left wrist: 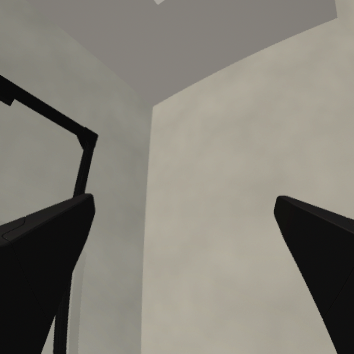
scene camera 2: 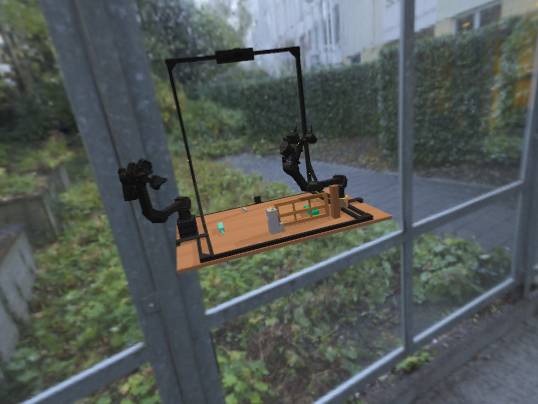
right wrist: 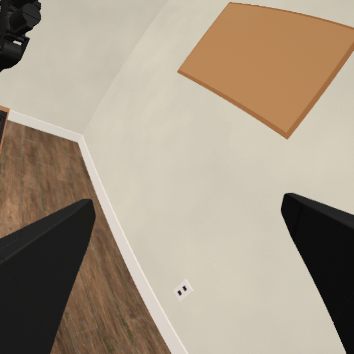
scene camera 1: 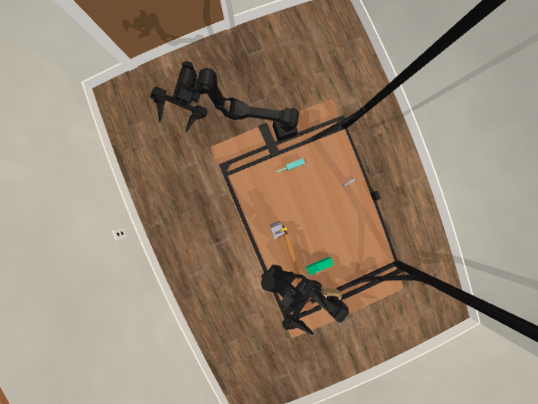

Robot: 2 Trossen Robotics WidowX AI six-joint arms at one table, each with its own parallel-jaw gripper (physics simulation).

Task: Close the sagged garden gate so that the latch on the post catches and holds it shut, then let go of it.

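Where they show: left gripper, fingertip midpoint: (left wrist: 186, 204) (scene camera 2: 303, 125) (scene camera 1: 320, 322); right gripper, fingertip midpoint: (scene camera 2: 160, 175) (right wrist: 189, 205) (scene camera 1: 173, 127); left arm's base, origin of the base link: (scene camera 2: 339, 196) (scene camera 1: 331, 301); right arm's base, origin of the base link: (scene camera 2: 185, 219) (scene camera 1: 285, 124).
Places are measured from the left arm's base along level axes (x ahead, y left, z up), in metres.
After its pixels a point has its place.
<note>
The orange-brown wooden gate (scene camera 1: 290, 250) @[x 0.276, y 0.289, z 0.084 m] (scene camera 2: 295, 210) @[x 0.240, y 0.277, z 0.018 m] stands on the table between a brown post (scene camera 2: 334, 202) @[x 0.020, y 0.187, z 0.025 m] and a grey post (scene camera 1: 276, 230) @[x 0.361, y 0.371, z 0.062 m] (scene camera 2: 272, 223) @[x 0.356, y 0.392, z -0.013 m]. Its free end is at the grey post, where a small yellow piece (scene camera 1: 284, 229) @[x 0.371, y 0.332, z 0.058 m] shows; whether the latch has caught is too small to tell. In scene camera 1 the left arm hides the gate's hinge end. My left gripper (scene camera 2: 302, 130) @[x 0.152, y 0.225, z 0.491 m] (left wrist: 186, 204) @[x 0.152, y 0.225, z 0.491 m] is open and empty, raised high above the brown post's end of the table. My right gripper (scene camera 1: 173, 126) @[x 0.708, y 0.802, z 0.399 m] (scene camera 2: 159, 175) @[x 0.708, y 0.802, z 0.399 m] (right wrist: 189, 205) @[x 0.708, y 0.802, z 0.399 m] is open and empty, raised beyond the table's edge, far from the gate.
A green block (scene camera 1: 319, 266) @[x 0.178, y 0.092, z -0.043 m] (scene camera 2: 313, 212) @[x 0.154, y 0.157, z -0.045 m] lies behind the gate in scene camera 2. A teal-handled tool (scene camera 1: 295, 164) @[x 0.718, y 0.312, z -0.048 m] (scene camera 2: 220, 227) @[x 0.704, y 0.347, z -0.048 m] lies near the right arm's base. A small grey bar (scene camera 1: 349, 182) @[x 0.669, y -0.009, z -0.059 m] (scene camera 2: 244, 209) @[x 0.672, y -0.008, z -0.065 m] lies near the far edge. Black frame bars border the table.
</note>
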